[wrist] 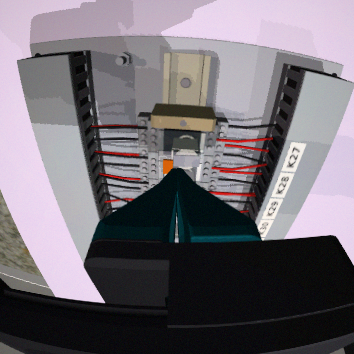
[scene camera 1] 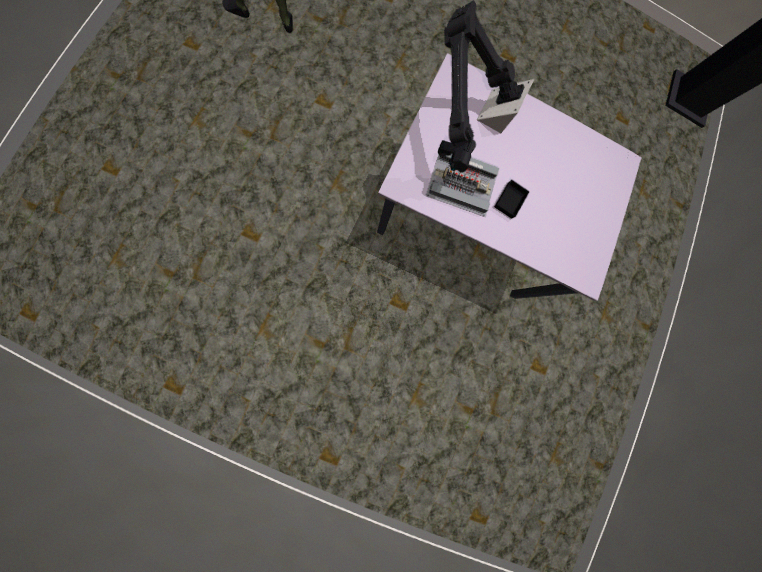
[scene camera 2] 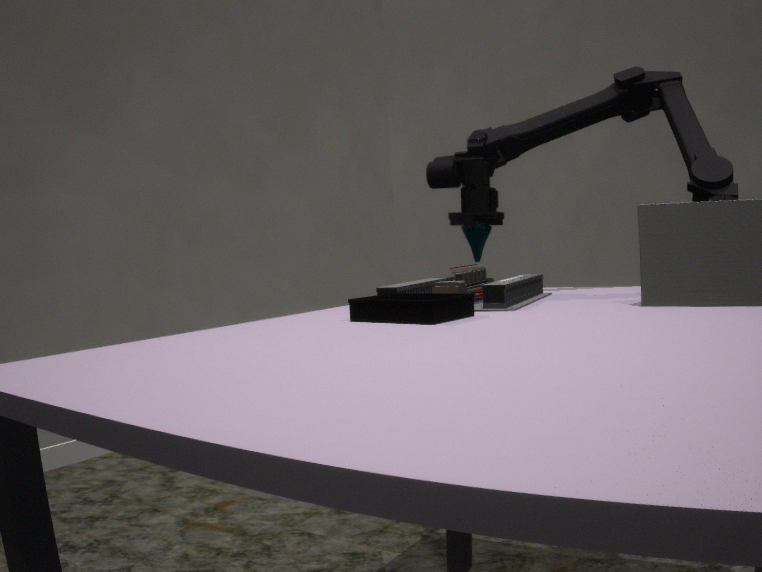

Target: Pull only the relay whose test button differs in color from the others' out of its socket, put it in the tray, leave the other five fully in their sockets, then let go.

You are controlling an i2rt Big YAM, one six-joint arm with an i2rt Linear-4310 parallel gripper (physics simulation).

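Frame: origin at the arm's base, x ahead, y left, z up, level; centimetres.
Where they show: gripper, fingertip midpoint: (wrist: 176,176) (scene camera 1: 452,170) (scene camera 2: 477,261); arm's base, origin of the base link: (scene camera 1: 510,95) (scene camera 2: 721,241).
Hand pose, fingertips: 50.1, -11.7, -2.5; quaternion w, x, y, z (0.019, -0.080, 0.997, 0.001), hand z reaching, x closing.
Each offset is from my fingertips to the top centre of the thing, as dx, dy, dz. "spot": to the spot under its first point. Level surfaces: height alone.
The relay row @[spot: +0.5, +6.9, -3.4] (scene camera 1: 462,181) (scene camera 2: 470,274) stands along the rail of the grey panel. In the wrist view an orange button @[+0.6, -0.3, -0.5] (wrist: 168,166) shows at the left of a pale, clear-topped relay @[-0.2, -0.4, -0.5] (wrist: 186,159), just ahead of my fingertips. A dark socket position @[spot: -0.3, -1.4, -2.1] (wrist: 185,141) lies beyond it, beside the tan end bracket @[+0.1, -2.2, -3.4] (wrist: 183,120). My fingers hide the relays nearer the camera, so their button colors cannot be compared. My gripper (scene camera 2: 477,260) (wrist: 176,176) is shut and empty, pointing down a little above the row. The black tray @[spot: -3.2, +39.4, -5.5] (scene camera 1: 520,204) (scene camera 2: 411,311) sits beside the panel and looks empty from above.
Slotted wire ducts @[+8.6, +9.2, -3.1] (wrist: 50,100) @[-10.8, +7.0, -3.1] (wrist: 312,115) flank the row, with red and black wires running to the sockets. Labels K27 to K30 @[spot: -9.0, -1.4, -3.1] (wrist: 294,156) are on the right duct. The arm's grey pedestal (scene camera 2: 701,255) stands on the pink table @[dz -7.5] (scene camera 1: 566,203). A person's legs (scene camera 1: 284,15) show at the top.
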